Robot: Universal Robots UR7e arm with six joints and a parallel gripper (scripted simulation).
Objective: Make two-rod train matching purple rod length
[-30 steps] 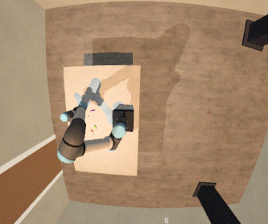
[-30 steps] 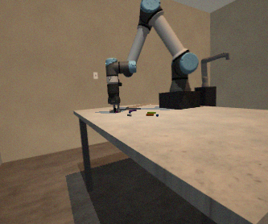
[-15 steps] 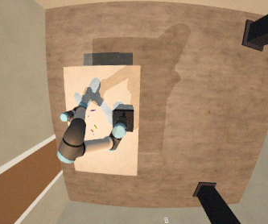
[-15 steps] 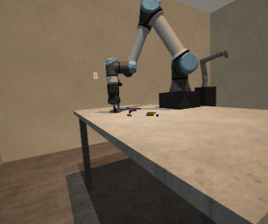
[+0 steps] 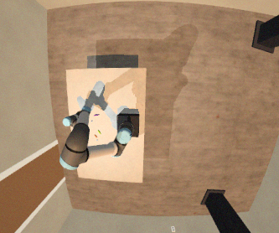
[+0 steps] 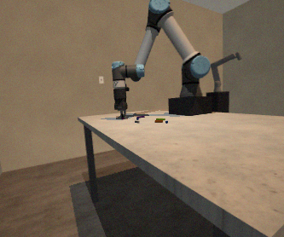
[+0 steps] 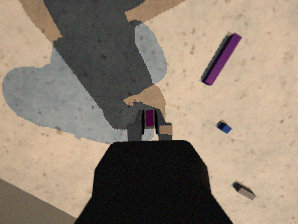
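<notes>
My gripper is now 1 cm above the magenta rod. Round my hand: grey rod 19 cm to the left, 2 cm behind, 1 cm below; then lime rod 20 cm to the left, 16 cm behind, 1 cm below; then purple rod 11 cm behind, 1 cm to the left, 1 cm below.
</notes>
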